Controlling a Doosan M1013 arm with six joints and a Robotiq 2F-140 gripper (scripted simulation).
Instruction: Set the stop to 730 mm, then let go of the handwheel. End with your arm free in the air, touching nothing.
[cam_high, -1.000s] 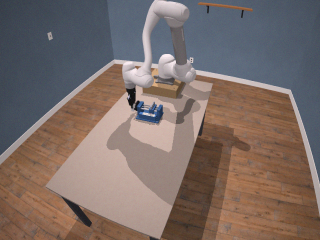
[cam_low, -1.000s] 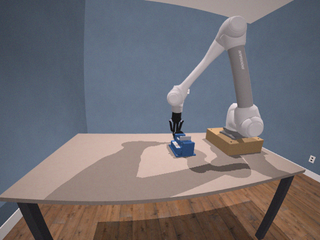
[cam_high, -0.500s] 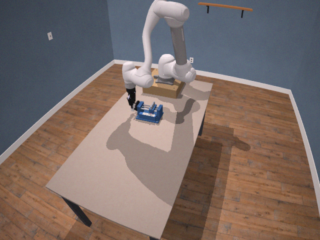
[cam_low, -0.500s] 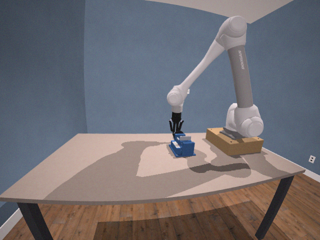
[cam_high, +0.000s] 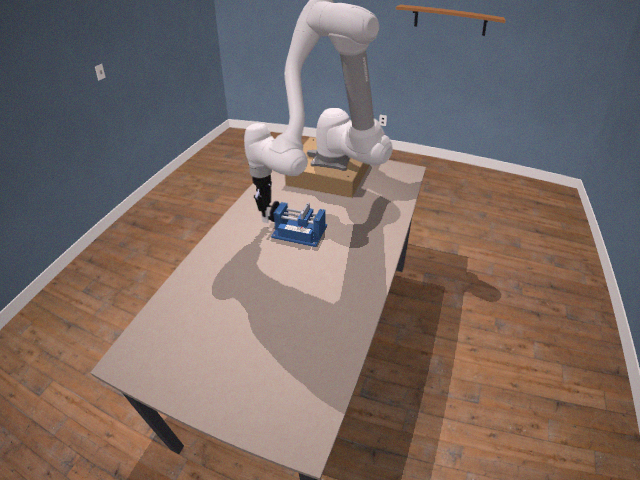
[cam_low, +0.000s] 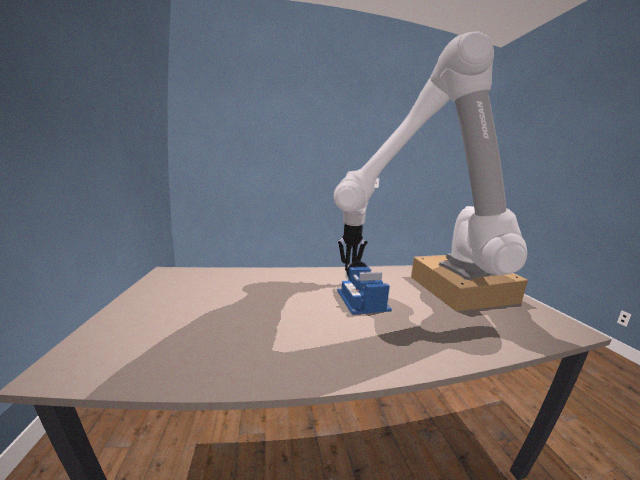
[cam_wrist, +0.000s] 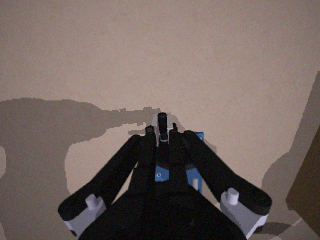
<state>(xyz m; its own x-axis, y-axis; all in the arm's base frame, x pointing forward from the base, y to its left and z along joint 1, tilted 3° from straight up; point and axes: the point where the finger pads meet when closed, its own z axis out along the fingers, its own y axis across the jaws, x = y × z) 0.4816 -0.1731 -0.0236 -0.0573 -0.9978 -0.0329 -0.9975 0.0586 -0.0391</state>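
Right now the black handwheel is 2 cm to the left of my hand and 1 cm below it. From my hand the other things lie so: grey stop block: 17 cm to the left, 2 cm above.
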